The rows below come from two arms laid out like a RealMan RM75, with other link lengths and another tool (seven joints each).
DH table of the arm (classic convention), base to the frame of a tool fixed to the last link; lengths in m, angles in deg. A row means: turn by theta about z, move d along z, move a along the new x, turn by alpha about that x. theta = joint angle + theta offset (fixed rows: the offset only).
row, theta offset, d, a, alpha
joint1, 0, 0.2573, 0, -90
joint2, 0, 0, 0, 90
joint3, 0, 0.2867, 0, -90
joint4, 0, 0, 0, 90
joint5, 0, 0.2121, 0, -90
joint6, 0, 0, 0, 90
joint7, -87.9, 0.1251, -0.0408, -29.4
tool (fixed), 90, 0.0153, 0, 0
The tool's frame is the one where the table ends.
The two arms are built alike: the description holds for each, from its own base.
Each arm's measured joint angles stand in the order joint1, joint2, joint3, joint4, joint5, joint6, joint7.
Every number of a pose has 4 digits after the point. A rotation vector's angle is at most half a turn.
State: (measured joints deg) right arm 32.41 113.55 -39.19 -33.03 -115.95 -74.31 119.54; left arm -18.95 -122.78 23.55 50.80 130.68 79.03 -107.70
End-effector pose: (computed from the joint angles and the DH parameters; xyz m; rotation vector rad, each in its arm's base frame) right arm 0.2894 0.3640 0.0350 -2.5030 1.8263 0.1038; left arm -0.3540 0.2830 0.0412 -1.8122 -1.0888 -0.9170
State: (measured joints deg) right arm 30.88 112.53 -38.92 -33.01 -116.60 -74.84 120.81; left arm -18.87 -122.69 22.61 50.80 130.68 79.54 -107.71
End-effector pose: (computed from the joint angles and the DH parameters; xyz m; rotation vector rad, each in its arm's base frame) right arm 0.3024 0.3572 0.0430 -2.4623 1.8799 0.0922; left arm -0.3553 0.2815 0.0437 -1.7990 -1.0941 -0.9250
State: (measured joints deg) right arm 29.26 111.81 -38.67 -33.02 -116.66 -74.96 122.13; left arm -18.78 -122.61 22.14 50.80 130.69 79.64 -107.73
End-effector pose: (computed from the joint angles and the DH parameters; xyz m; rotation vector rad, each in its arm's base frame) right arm 0.3144 0.3505 0.0496 -2.4140 1.9367 0.0995; left arm -0.3566 0.2807 0.0453 -1.7899 -1.0961 -0.9261
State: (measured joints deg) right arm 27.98 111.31 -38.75 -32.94 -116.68 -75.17 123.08; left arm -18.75 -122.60 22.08 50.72 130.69 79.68 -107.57
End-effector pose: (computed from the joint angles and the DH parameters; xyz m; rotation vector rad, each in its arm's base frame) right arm 0.3232 0.3441 0.0534 -2.3821 1.9804 0.1000; left arm -0.3569 0.2803 0.0451 -1.7908 -1.0954 -0.9265
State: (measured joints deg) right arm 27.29 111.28 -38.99 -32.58 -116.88 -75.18 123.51; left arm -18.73 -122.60 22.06 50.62 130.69 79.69 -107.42
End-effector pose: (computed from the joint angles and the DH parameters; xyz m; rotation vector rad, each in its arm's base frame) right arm 0.3279 0.3393 0.0518 -2.3682 2.0111 0.0932; left arm -0.3570 0.2799 0.0447 -1.7921 -1.0951 -0.9268
